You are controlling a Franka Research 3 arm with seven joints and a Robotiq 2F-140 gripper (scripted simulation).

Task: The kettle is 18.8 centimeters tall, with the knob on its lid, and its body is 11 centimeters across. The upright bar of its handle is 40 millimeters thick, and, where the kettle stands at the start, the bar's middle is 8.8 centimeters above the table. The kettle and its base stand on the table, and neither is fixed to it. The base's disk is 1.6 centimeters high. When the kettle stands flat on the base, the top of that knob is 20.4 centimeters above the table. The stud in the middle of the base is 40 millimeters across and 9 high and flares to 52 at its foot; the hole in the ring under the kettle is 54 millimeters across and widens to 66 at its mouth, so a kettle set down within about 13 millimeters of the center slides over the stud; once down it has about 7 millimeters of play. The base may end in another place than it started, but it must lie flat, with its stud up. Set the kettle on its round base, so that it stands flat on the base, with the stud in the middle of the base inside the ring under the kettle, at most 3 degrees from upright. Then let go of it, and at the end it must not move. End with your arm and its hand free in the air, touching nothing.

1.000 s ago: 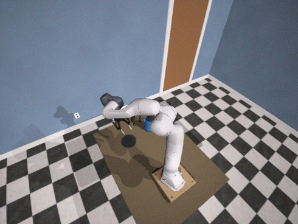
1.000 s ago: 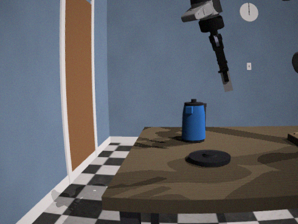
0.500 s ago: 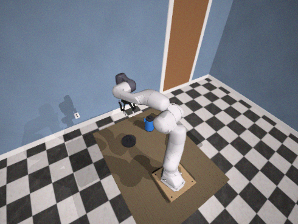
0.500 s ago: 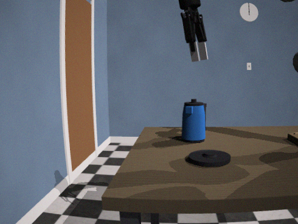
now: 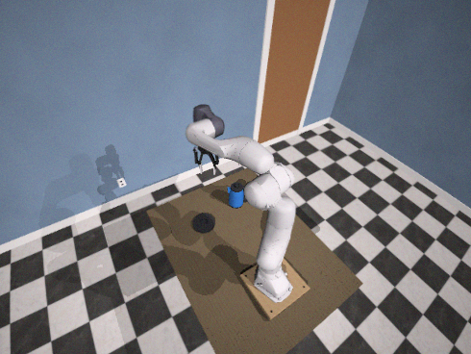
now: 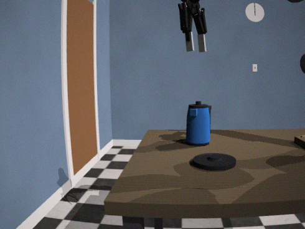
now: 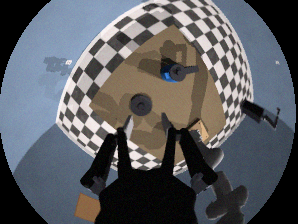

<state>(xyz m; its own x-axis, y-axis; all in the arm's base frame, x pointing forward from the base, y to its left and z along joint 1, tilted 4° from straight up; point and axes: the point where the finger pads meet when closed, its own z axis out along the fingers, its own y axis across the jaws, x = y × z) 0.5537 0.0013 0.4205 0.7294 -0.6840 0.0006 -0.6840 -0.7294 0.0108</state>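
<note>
Now: hand 32 cm above the blue kettle, 23 cm to the left of it and 5 cm past it. Also, from my hand: round black base (40 cm below, 9 cm to the left, 5 cm behind).
</note>
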